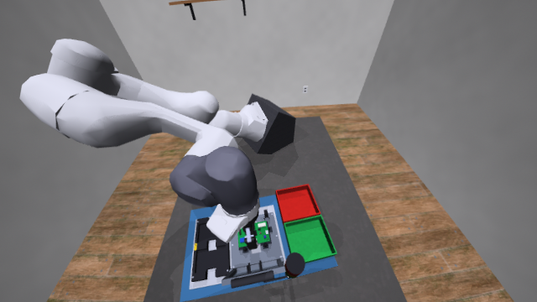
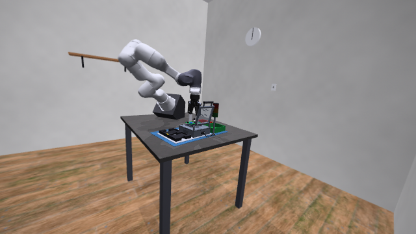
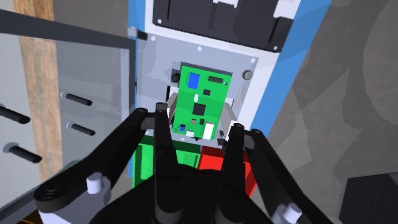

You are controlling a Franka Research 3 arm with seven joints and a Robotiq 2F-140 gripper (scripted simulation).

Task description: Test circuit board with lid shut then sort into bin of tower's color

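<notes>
My gripper is now 2 cm above the green circuit board. The rest, counted from my hand: latch hook (7 cm to the left, 5 cm behind, 2 cm below); clear lid (12 cm ahead, 7 cm above, 1 cm to the right); dark plate (4 cm below, 1 cm to the left, 1 cm ahead).
</notes>
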